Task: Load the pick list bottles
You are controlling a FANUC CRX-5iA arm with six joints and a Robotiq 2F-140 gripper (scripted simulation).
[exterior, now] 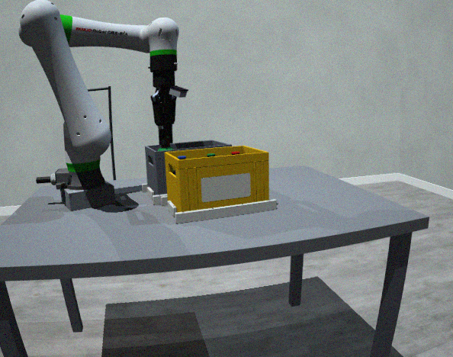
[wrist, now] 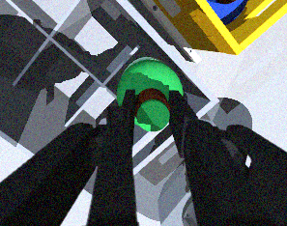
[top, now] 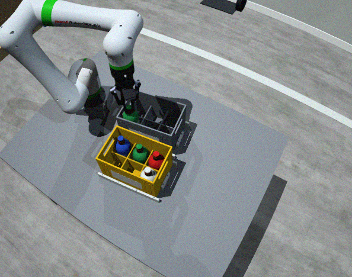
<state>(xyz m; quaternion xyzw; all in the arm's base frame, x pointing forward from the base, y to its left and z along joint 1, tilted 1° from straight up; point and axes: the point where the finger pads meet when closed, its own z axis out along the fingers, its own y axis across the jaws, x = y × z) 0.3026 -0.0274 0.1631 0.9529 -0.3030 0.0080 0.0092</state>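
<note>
My gripper is now 23 cm short of the white-labelled bottle, 18 cm to the left of it and 14 cm above it. From my hand the other things lie so: green bottle (14 cm ahead, 11 cm to the right, 14 cm below); then blue bottle (4 cm ahead, 12 cm to the right, 14 cm below); then grey crate (8 cm ahead, 6 cm to the left, 14 cm below).
</note>
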